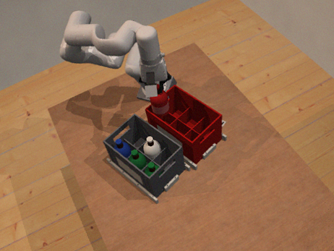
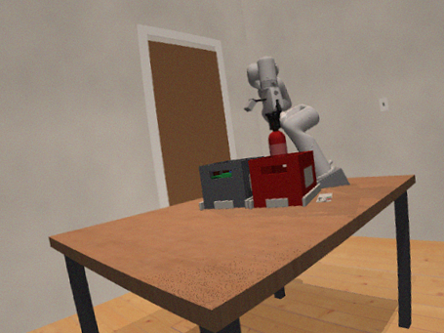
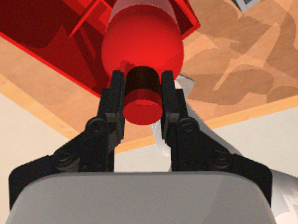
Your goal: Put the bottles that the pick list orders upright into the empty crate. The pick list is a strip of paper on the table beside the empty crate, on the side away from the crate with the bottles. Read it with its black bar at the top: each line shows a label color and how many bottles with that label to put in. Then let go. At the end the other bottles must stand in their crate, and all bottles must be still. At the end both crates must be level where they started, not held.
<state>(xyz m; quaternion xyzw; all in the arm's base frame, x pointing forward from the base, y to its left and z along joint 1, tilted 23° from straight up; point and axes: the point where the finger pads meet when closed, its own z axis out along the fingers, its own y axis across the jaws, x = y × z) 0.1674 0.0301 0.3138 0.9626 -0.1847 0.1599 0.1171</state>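
Right now the red bottle is 7 cm below my hand. Also, from my hand: white bottle 22 cm below, 11 cm to the right, 11 cm ahead; then red crate 22 cm below, 7 cm to the left, 7 cm ahead; then grey crate 22 cm below, 15 cm to the right, 13 cm ahead.
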